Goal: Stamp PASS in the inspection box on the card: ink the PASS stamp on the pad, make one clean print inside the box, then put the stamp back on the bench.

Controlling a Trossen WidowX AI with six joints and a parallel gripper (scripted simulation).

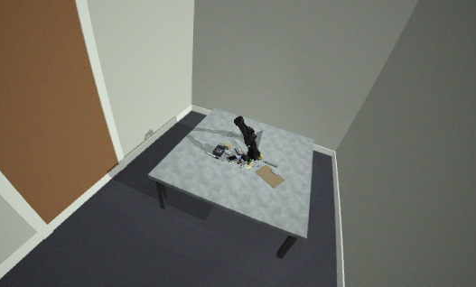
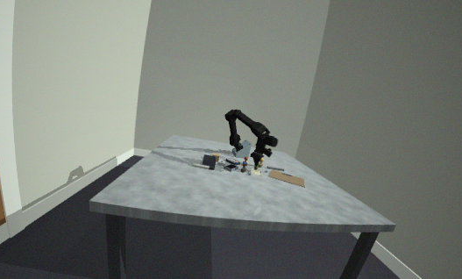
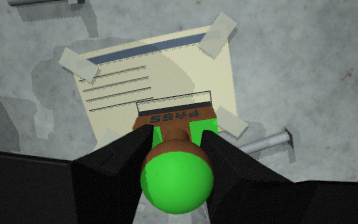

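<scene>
Right now the cream card is 1 cm behind my gripper tip, 1 cm to the left of it and 5 cm below it. Also, from my gripper tip: yellow stamp (14 cm behind, 6 cm to the left, 3 cm below); then red stamp (12 cm behind, 6 cm to the right, 3 cm below); then green stamp (right at my gripper tip).
</scene>
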